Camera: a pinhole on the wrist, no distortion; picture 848 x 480 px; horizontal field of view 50.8 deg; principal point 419.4 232.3 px. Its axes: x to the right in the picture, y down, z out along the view. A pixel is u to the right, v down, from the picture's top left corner.
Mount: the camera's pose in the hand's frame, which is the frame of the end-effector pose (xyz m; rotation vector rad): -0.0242 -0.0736 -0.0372 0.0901 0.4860 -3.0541
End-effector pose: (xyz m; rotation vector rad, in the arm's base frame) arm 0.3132 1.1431 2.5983 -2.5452 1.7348 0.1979
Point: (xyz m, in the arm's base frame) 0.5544 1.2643 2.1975
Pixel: 279 357
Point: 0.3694 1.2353 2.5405
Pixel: 652 60
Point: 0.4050 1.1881 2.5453
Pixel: 151 255
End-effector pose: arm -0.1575 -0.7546 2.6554 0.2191 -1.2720 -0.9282
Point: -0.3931 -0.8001 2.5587
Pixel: 441 458
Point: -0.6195 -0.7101 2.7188
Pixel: 295 96
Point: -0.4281 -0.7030 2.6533
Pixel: 404 14
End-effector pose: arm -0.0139 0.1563 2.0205 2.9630 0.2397 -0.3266
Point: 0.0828 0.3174 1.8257
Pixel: outside the picture
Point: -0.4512 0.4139 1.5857
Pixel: 785 424
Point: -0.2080 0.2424 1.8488
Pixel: 784 184
